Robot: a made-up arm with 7 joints.
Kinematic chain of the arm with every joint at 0, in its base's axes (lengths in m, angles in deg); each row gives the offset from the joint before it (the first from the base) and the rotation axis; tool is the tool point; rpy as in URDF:
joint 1: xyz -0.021 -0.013 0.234 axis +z
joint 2: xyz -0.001 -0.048 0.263 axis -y
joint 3: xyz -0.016 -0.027 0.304 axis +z
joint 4: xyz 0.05 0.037 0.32 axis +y
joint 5: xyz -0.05 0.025 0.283 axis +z
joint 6: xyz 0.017 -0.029 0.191 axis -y
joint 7: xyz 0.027 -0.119 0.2 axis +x
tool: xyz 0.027 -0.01 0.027 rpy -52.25 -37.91 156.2
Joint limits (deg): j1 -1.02..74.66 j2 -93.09..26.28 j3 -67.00..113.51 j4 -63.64..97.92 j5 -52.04..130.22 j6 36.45..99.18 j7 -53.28..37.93
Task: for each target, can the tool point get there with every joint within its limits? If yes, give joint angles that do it. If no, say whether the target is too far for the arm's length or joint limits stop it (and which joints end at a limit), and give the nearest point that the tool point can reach.
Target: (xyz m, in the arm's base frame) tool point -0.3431 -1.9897 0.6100
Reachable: no: too far | nearest point -0.1747 -0.9563 0.8863 | short by 1.083 m
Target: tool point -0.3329 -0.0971 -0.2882
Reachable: no: joint limits stop it (at a limit: joint 1, joint 2, joint 4, joint 5) | nearest point -0.1153 0.3605 -0.1117 | short by 0.537 m
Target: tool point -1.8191 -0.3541 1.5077
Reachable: no: too far | nearest point -0.9563 -0.1964 1.2644 | short by 0.910 m
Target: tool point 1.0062 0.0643 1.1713
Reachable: yes | joints 19.50 -36.81 -6.93 34.21 60.16 57.97 24.46
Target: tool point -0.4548 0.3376 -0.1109
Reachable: no: joint limits stop it (at a limit: joint 1, joint 2, joint 4, joint 6) | nearest point -0.3279 0.4580 -0.0245 | short by 0.195 m
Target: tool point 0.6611 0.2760 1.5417
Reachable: yes | joints 35.08 -44.32 -2.73 -6.68 6.22 52.96 -40.05
